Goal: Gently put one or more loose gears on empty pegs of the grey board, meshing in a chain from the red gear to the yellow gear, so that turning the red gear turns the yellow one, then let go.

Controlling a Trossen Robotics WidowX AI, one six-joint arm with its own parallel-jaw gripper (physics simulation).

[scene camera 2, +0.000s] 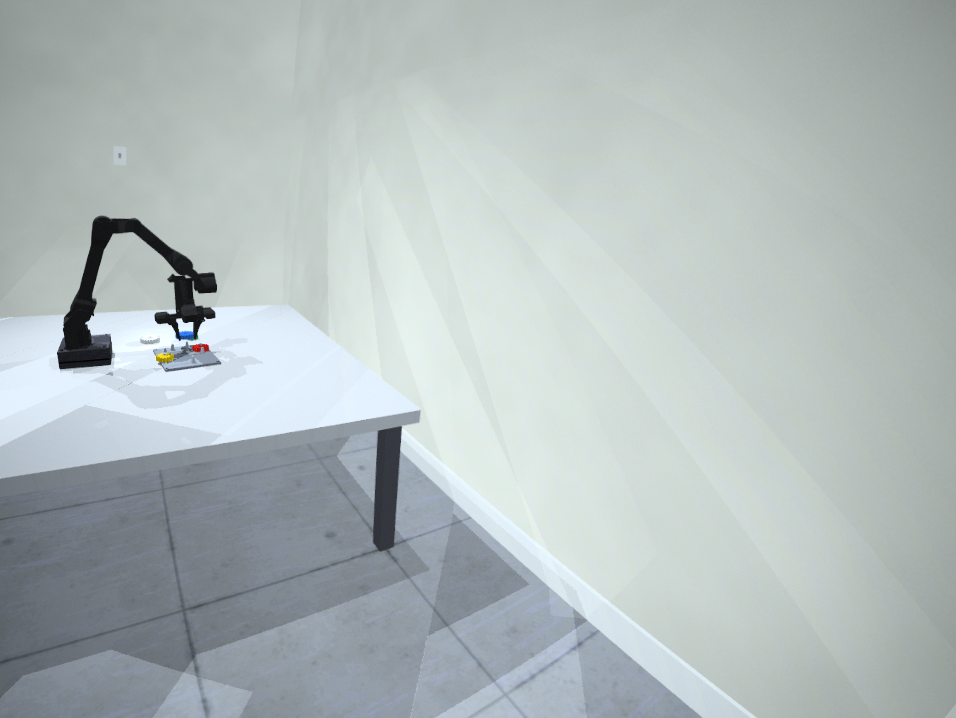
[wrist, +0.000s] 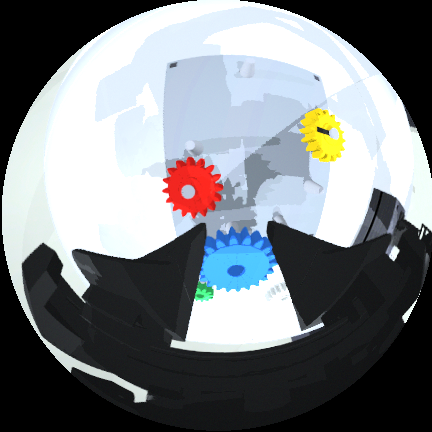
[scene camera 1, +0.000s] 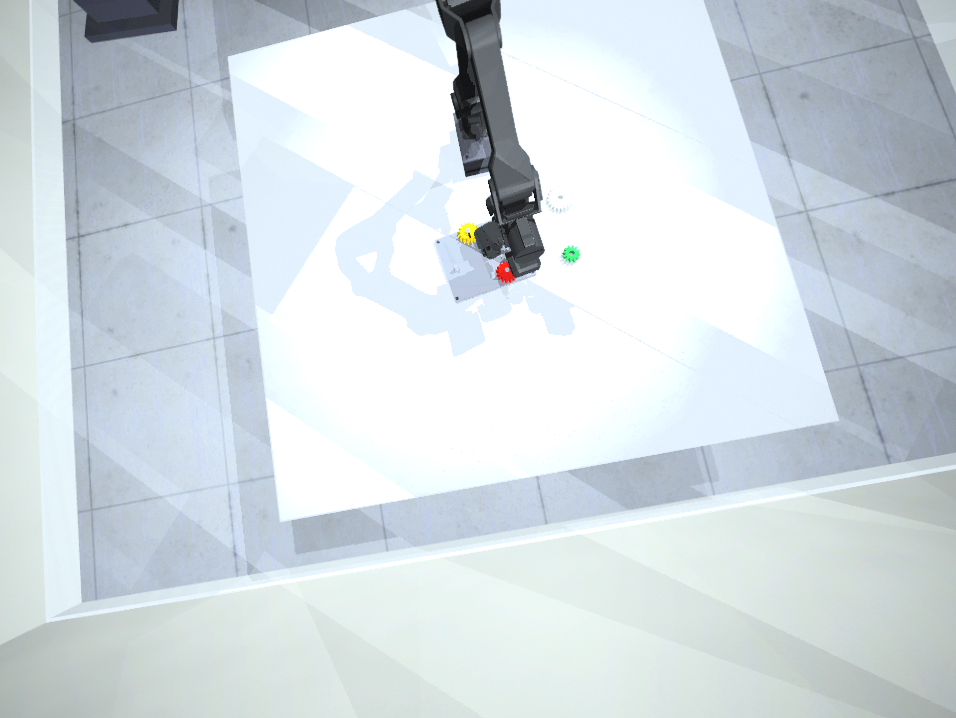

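Pixels of known places: gripper, fingertip midpoint: (scene camera 2: 187,340) (wrist: 236,227); arm's base at its link origin: (scene camera 2: 78,345) (wrist: 396,229) (scene camera 1: 475,126).
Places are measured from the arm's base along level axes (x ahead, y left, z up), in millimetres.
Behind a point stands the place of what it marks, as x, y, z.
My gripper (wrist: 236,227) @(317, 72, -17) (scene camera 2: 186,336) @(317, 72, -17) is shut on a blue gear (wrist: 237,265) @(305, 106, -12) (scene camera 2: 185,335) @(312, 72, 0), held raised above the edge of the grey board (wrist: 200,100) @(373, -22, -48) (scene camera 1: 455,282) @(375, -71, -48) (scene camera 2: 177,366) @(296, -98, -48). In scene camera 1 the arm hides the blue gear. The red gear (wrist: 192,187) @(357, 53, -26) (scene camera 1: 504,272) @(365, 51, -31) (scene camera 2: 200,347) @(360, 38, -33) sits on a peg, ahead and left of the fingers in the wrist view. The yellow gear (wrist: 324,135) @(261, -26, -31) (scene camera 1: 467,232) @(259, -33, -26) (scene camera 2: 164,357) @(255, -51, -33) sits on a peg at the right. Bare pegs (wrist: 191,145) @(364, 23, -27) (wrist: 246,69) @(342, -61, -37) (wrist: 314,186) @(254, 23, -33) show; others lie partly behind the blue gear.
A green gear (scene camera 1: 571,254) @(332, 211, -38) (wrist: 203,291) @(322, 199, -39) and a white gear (scene camera 1: 558,200) @(189, 193, -39) (scene camera 2: 149,340) @(183, 168, -42) (wrist: 278,290) @(204, 181, -44) lie loose on the table (scene camera 1: 540,401) @(675, 119, -56) (scene camera 2: 324,401) @(691, -415, -56), off the board. The arm's base (scene camera 2: 85,351) @(30, -44, -7) stands at the board's side.
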